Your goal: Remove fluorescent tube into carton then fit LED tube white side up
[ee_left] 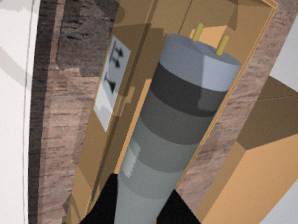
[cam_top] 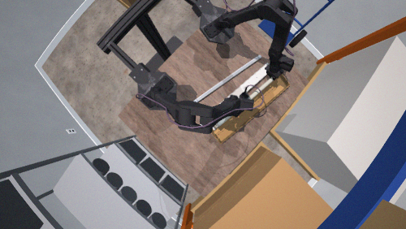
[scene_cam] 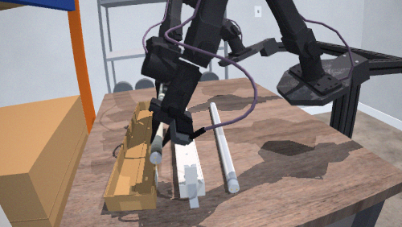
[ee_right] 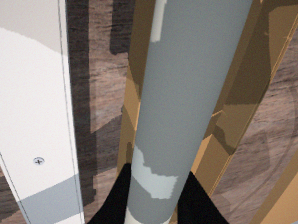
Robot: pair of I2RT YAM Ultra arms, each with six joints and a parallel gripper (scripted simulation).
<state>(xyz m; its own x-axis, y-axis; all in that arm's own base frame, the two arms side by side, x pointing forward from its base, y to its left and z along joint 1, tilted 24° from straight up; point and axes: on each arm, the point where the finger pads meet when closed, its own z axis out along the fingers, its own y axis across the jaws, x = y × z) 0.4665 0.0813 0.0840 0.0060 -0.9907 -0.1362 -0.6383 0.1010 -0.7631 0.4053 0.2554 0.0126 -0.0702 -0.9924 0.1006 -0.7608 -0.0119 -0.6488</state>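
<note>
The carton is 90 mm ahead of my right hand, 110 mm to the left of it and 90 mm below it. Also, from my right hand: old fluorescent tube: 20 mm ahead, 120 mm to the left; LED tube: 170 mm behind, 160 mm to the left, 100 mm below; grey light fixture: 50 mm behind, 120 mm to the left, 60 mm below.
</note>
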